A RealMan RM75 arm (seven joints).
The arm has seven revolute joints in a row. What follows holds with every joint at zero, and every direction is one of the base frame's.
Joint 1 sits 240.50 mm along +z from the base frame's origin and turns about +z.
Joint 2 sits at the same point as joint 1 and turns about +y.
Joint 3 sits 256.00 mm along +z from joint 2 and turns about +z.
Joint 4 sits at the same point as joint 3 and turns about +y.
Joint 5 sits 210.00 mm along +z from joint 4 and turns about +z.
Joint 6 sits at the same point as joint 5 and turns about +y.
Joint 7 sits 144.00 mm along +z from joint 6 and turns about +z.
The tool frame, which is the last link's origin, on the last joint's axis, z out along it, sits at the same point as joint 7; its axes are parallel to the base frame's.
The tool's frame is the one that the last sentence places.
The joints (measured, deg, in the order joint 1, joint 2, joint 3, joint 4, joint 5, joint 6, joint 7), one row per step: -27.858 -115.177 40.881 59.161 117.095 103.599 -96.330; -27.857 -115.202 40.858 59.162 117.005 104.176 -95.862; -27.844 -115.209 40.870 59.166 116.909 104.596 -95.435; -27.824 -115.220 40.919 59.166 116.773 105.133 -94.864; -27.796 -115.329 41.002 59.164 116.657 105.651 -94.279; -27.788 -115.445 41.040 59.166 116.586 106.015 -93.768; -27.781 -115.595 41.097 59.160 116.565 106.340 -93.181; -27.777 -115.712 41.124 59.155 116.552 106.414 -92.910
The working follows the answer.
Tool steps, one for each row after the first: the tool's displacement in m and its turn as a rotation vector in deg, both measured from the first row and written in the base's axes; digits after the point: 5 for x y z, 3 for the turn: 0.00070 -0.00132 -0.00024 -0.331 -0.133 -0.665; 0.00122 -0.00231 -0.00037 -0.547 -0.212 -1.242; 0.00193 -0.00362 -0.00064 -0.840 -0.312 -2.017; 0.00281 -0.00508 -0.00161 -1.188 -0.466 -2.797; 0.00355 -0.00610 -0.00248 -1.402 -0.587 -3.439; 0.00425 -0.00713 -0.00366 -1.611 -0.669 -4.123; 0.00464 -0.00749 -0.00449 -1.661 -0.733 -4.410
Tool pose at each row, in the base's axes (x y z in m, rotation vector in deg; rounded; the steps above come from the unrounded poses): -0.24363 0.32309 0.07721 -162.215 -34.617 -30.299; -0.24293 0.32177 0.07698 -162.810 -33.862 -30.556; -0.24241 0.32078 0.07684 -163.260 -33.166 -30.737; -0.24171 0.31947 0.07658 -163.862 -32.225 -30.971; -0.24082 0.31802 0.07560 -164.508 -31.305 -31.276; -0.24008 0.31699 0.07473 -164.969 -30.512 -31.529; -0.23938 0.31597 0.07355 -165.442 -29.646 -31.733; -0.23899 0.31560 0.07273 -165.600 -29.271 -31.868

